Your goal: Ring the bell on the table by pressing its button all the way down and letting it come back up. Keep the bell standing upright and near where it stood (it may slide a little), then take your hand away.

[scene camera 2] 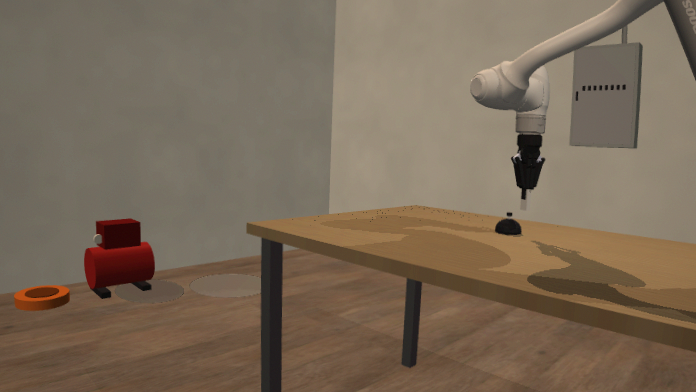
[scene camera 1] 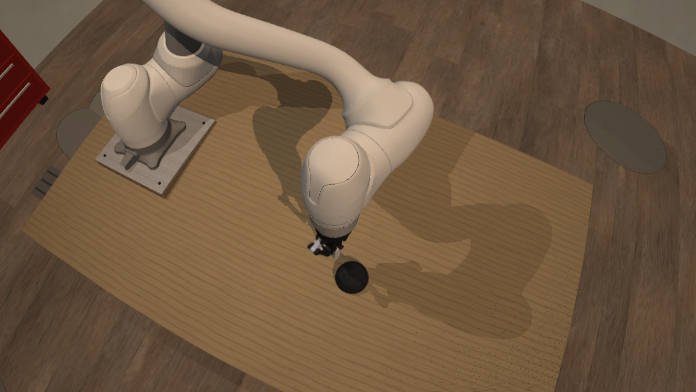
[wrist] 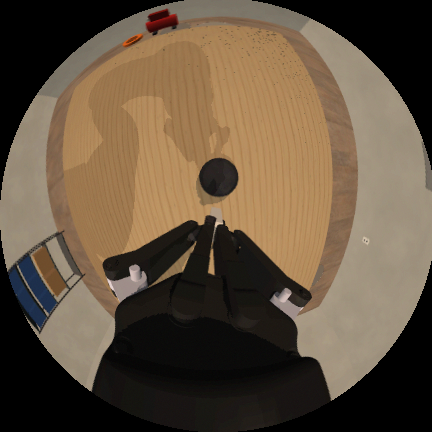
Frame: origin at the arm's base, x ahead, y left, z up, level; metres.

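Seen in the pictures: gripper, fingertip midpoint: (scene camera 2: 524, 210) (scene camera 1: 333, 253) (wrist: 214, 214); arm's base at its link origin: (scene camera 1: 150, 138).
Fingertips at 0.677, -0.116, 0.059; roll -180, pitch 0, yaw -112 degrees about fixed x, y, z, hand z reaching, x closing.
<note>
Offsets run from my fingertips to a thing's top centre, as dx, dy, dz. Level surfaces: height alone.
The black dome-shaped bell {+0.059, -0.019, -0.017} (scene camera 1: 351, 277) (scene camera 2: 508, 227) (wrist: 218, 177) stands upright on the wooden table {dz -0.083} (scene camera 1: 240, 260) (scene camera 2: 350, 245) (wrist: 280, 150). Its small button {+0.059, -0.019, -0.017} (scene camera 2: 509, 214) stands up above the dome in scene camera 2. My gripper (scene camera 1: 336, 254) (scene camera 2: 523, 204) (wrist: 214, 214) is shut and empty, pointing down. Its fingertips are a little above the button's height and off to one side, right of the bell in scene camera 2, and apart from it. In the wrist view the bell shows just beyond the fingertips. The button is hard to make out against the dark dome there.
The arm's base plate (scene camera 1: 185, 145) is fixed at the table's upper left in scene camera 1. A red tool cabinet (scene camera 1: 20, 92) stands on the floor beyond it. A red compressor (scene camera 2: 120, 262) (wrist: 162, 22) and an orange ring (scene camera 2: 22, 301) lie on the floor away from the table.
</note>
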